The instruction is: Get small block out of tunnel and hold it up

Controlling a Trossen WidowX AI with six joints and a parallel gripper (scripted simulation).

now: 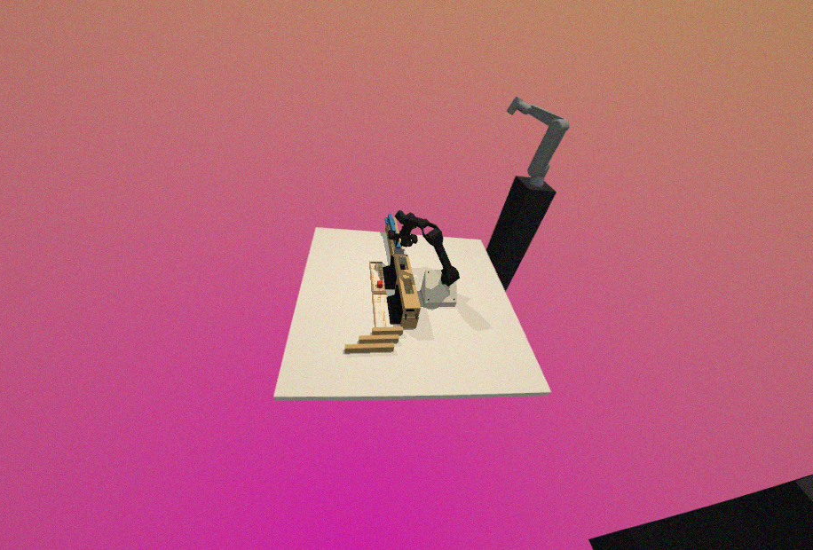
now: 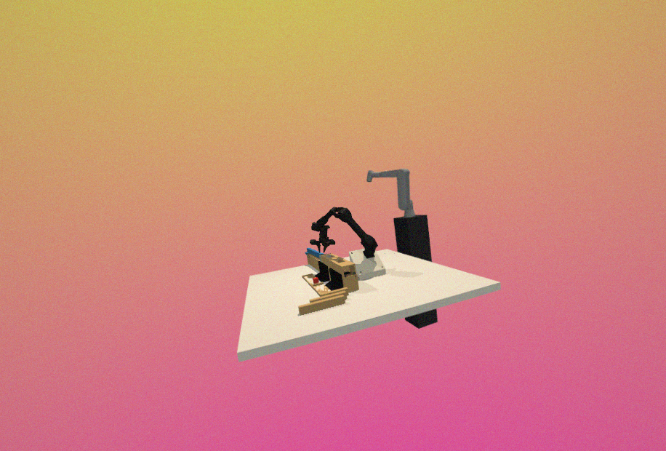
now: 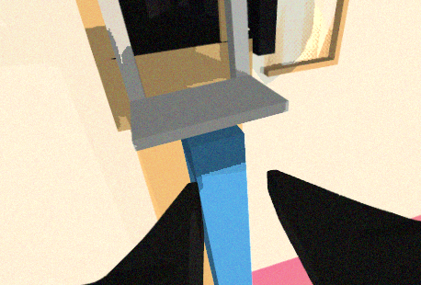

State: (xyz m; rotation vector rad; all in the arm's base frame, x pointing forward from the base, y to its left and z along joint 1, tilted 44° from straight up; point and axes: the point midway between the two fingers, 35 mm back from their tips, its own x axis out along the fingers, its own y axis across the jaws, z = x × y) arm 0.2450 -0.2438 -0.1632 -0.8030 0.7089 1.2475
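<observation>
Right now the small red block is 130 mm ahead of my gripper tip, 220 mm to the left of it and 140 mm below it. From my gripper tip the other things lie so: pale wooden slab 160 mm ahead, 280 mm to the left, 160 mm below; then tan covered tunnel 20 mm ahead, 70 mm to the left, 90 mm below.
</observation>
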